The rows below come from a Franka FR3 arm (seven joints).
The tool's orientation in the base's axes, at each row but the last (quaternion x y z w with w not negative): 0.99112, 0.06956, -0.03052, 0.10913; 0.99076, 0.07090, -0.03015, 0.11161; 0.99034, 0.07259, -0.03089, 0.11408; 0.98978, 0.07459, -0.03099, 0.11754; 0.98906, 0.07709, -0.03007, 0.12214; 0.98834, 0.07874, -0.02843, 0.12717; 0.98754, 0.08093, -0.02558, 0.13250; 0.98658, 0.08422, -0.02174, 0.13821; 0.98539, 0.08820, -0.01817, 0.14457; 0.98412, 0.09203, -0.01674, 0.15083; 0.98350, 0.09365, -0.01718, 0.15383
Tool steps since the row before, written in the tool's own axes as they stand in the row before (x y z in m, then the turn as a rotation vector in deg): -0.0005, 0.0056, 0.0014, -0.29, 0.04, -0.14; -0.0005, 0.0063, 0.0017, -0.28, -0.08, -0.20; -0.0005, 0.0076, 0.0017, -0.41, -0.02, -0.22; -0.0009, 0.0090, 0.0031, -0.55, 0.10, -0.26; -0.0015, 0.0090, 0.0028, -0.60, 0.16, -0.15; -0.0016, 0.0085, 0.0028, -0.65, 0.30, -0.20; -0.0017, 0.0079, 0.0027, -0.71, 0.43, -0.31; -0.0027, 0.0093, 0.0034, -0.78, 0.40, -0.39; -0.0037, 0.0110, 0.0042, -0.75, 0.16, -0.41; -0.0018, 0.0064, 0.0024, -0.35, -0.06, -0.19; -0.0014, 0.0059, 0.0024, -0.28, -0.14, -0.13
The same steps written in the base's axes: 0.0003, -0.0058, -0.0001, -0.27, -0.05, 0.17; 0.0004, -0.0065, -0.0003, -0.28, 0.08, 0.20; 0.0006, -0.0078, 0.0001, -0.40, 0.01, 0.24; 0.0004, -0.0095, -0.0009, -0.52, -0.11, 0.32; -0.0002, -0.0095, -0.0005, -0.56, -0.20, 0.23; -0.0003, -0.0091, -0.0005, -0.58, -0.33, 0.32; -0.0004, -0.0085, -0.0004, -0.62, -0.44, 0.46; -0.0011, -0.0102, -0.0006, -0.69, -0.40, 0.53; -0.0017, -0.0122, -0.0007, -0.70, -0.16, 0.48; -0.0006, -0.0070, -0.0003, -0.35, 0.05, 0.18; -0.0003, -0.0065, -0.0004, -0.30, 0.12, 0.10
